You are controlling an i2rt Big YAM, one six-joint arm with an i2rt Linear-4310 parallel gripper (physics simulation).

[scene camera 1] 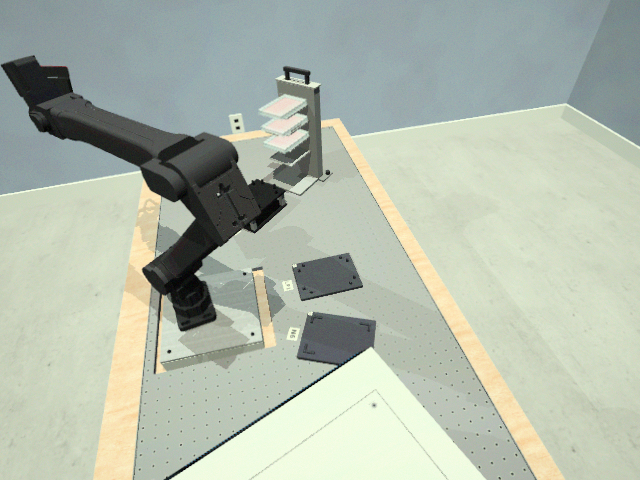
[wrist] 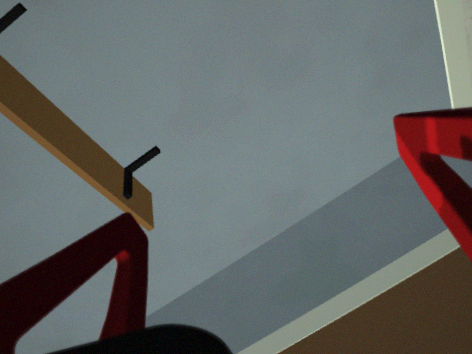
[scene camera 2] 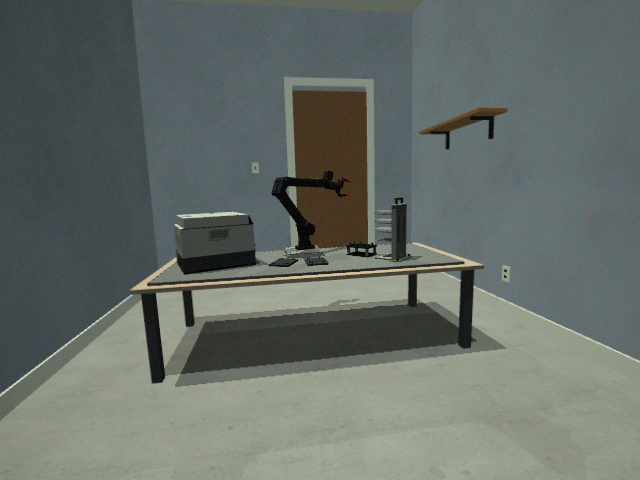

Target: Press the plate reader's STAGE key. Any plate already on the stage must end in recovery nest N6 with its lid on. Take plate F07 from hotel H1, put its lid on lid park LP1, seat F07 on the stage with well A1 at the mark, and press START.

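Places are measured from the arm's base along level axes (x right, y ahead, z up), in millimetres.
Where they show: gripper, fingertip midpoint: (scene camera 1: 63, 94) (wrist: 258, 183) (scene camera 2: 350, 188); arm's base, link origin: (scene camera 1: 194, 306) (scene camera 2: 304, 248).
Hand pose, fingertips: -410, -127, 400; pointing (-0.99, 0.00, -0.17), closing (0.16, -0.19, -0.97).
Things, the pixels of their centre, and the offset from my fingertips, as dx, dy, dz.
- plate reader, body centre: (scene camera 2: 213, 239) +1007, +218, -280
- Hotel H1, body centre: (scene camera 1: 293, 130) (scene camera 2: 393, 228) -19, +568, -247
- Lid park LP1, body centre: (scene camera 1: 326, 274) (scene camera 2: 316, 260) +443, +465, -419
- nest N6, body centre: (scene camera 1: 337, 338) (scene camera 2: 283, 261) +626, +409, -420
My gripper (scene camera 2: 348, 187) (wrist: 258, 183) is open and empty, high above the table; its red fingers stand wide apart in the wrist view. The plate reader (scene camera 1: 330, 428) (scene camera 2: 217, 240) is a pale box with a dark base; its STAGE and START keys and any plate on its stage cannot be made out. Hotel H1 (scene camera 1: 314, 129) (scene camera 2: 398, 232) is a grey tower with a black handle. It holds three pinkish lidded plates, the top one (scene camera 1: 282, 105) (scene camera 2: 383, 212) among them; F07 cannot be told. Lid park LP1 (scene camera 1: 328, 276) (scene camera 2: 316, 261) and nest N6 (scene camera 1: 336, 335) (scene camera 2: 283, 262) are bare dark pads.
A black stand (scene camera 1: 268, 196) (scene camera 2: 360, 246) on posts is between the arm base and the hotel, partly behind the arm in scene camera 1. A wooden wall shelf (scene camera 2: 462, 121) (wrist: 75, 135) and a brown door (scene camera 2: 330, 139) (wrist: 410, 315) are in the background.
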